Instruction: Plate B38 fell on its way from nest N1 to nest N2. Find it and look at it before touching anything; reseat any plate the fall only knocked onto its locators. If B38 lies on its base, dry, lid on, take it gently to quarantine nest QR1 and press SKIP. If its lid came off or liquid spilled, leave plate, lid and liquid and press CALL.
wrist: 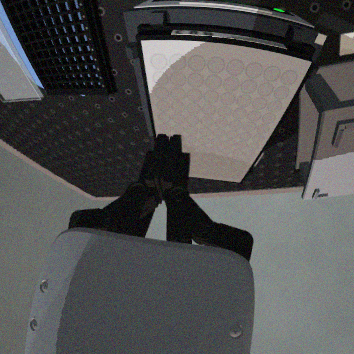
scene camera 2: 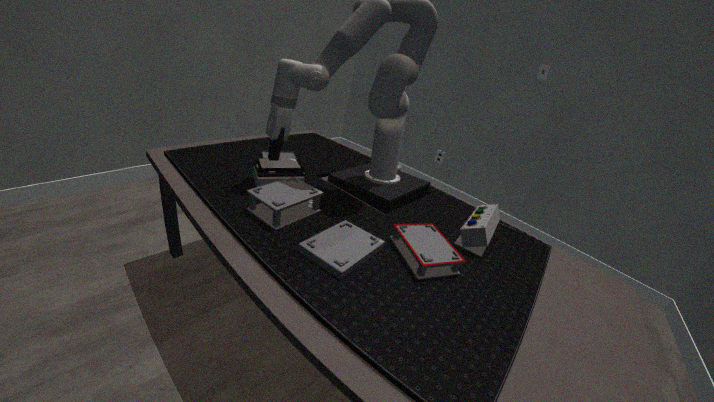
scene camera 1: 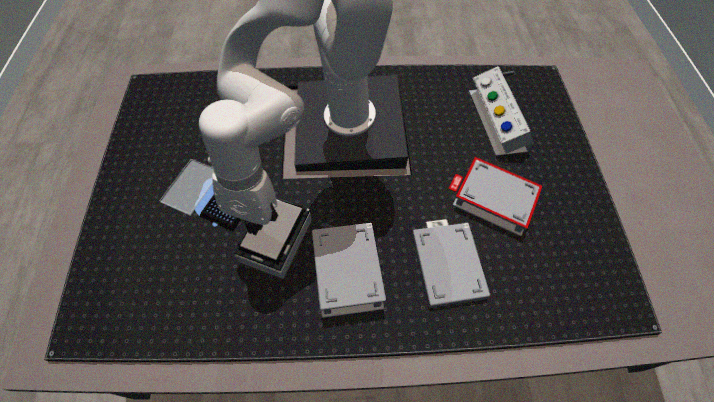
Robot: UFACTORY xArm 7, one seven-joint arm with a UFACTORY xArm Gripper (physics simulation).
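Where they show: gripper, fingertip midpoint: (wrist: 171, 147) (scene camera 2: 273, 159) (scene camera 1: 255, 228); arm's base at its link origin: (scene camera 2: 382, 177) (scene camera 1: 349, 115).
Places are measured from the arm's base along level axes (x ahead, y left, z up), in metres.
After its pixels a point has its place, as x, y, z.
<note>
A black well plate (scene camera 1: 218, 212) @[0.238, -0.305, -0.021] (wrist: 60, 45) @[0.215, -0.277, -0.016] lies on the mat at the left, partly hidden by the arm in scene camera 1; its label is not readable. Light blue liquid (scene camera 1: 204, 196) (wrist: 22, 45) lies beside it, with blue showing in its grid. A clear lid (scene camera 1: 185, 189) @[0.168, -0.389, -0.027] (wrist: 15, 75) @[0.194, -0.376, -0.028] lies off the plate, beyond the liquid. My gripper (scene camera 1: 254, 230) @[0.315, -0.209, 0.041] (scene camera 2: 274, 158) @[0.315, -0.209, 0.041] (wrist: 171, 147) @[0.315, -0.209, 0.041] is shut and empty, at the edge of a pale-topped plate (scene camera 1: 275, 230) @[0.322, -0.170, 0.040] (scene camera 2: 280, 163) @[0.312, -0.173, 0.040] (wrist: 220, 100) @[0.287, -0.163, 0.040] on a dark grey device (scene camera 1: 298, 245) @[0.331, -0.131, -0.018]; contact cannot be told. Red-edged quarantine nest QR1 (scene camera 1: 500, 192) @[0.251, 0.311, 0.010] (scene camera 2: 429, 243) @[0.250, 0.315, 0.010] is empty.
Two bare grey nests, one raised (scene camera 1: 347, 275) @[0.420, -0.036, 0.027] (scene camera 2: 285, 194) @[0.409, -0.021, 0.027] and one lower (scene camera 1: 452, 265) @[0.403, 0.177, -0.008] (scene camera 2: 342, 246) @[0.407, 0.182, -0.009], stand between the device and QR1. A button box (scene camera 1: 511, 112) @[0.051, 0.383, 0.044] (scene camera 2: 475, 236) @[0.120, 0.392, 0.019] with white, green, yellow and blue buttons stands at the back right. The arm's black base block (scene camera 1: 350, 152) @[0.109, -0.007, -0.004] is at the back middle.
</note>
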